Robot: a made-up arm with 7 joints.
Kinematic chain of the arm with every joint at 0, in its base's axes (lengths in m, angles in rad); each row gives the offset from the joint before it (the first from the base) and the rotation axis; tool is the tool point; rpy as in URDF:
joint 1: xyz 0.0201 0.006 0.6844 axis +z
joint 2: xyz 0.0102 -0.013 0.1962 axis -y
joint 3: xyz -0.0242 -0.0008 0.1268 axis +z
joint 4: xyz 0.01 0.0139 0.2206 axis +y
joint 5: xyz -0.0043 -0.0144 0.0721 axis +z
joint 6: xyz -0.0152 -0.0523 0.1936 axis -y
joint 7: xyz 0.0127 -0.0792 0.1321 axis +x
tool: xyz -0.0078 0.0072 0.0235 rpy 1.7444 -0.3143 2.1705
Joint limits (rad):
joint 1: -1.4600..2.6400
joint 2: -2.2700..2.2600
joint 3: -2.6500..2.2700
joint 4: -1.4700..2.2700
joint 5: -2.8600..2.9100
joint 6: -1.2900..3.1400
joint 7: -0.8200..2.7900
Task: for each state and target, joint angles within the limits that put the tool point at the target. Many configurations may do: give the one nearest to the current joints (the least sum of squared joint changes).
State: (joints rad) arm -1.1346 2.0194 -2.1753 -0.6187 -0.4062 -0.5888 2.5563
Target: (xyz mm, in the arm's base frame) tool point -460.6 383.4 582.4
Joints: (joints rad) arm -0.3367 1.9130 -2.1475 -0.5006 -0.3407 -0.7867 2.6162
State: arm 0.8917 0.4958 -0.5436 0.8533 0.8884 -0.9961 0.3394
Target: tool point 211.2 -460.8 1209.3
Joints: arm 1.0735 1.0073 -1.1368 0.8887 0.6446 -0.8447 0.3768
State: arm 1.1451 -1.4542 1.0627 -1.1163 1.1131 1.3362 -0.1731
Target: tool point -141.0 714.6 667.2
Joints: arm 1.9621 -1.7574 1.1905 -0.4510 1.4548 0.7860 -0.0545
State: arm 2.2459 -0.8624 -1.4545 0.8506 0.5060 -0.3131 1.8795
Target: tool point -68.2 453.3 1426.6
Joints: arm 2.5440 -0.8051 -1.6280 0.6646 0.4099 -0.2731 1.9085
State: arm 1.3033 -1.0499 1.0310 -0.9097 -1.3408 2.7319 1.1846
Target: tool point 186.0 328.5 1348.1
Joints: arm 1.3879 -1.0758 0.9840 -0.2238 -1.4833 1.9632 1.2029
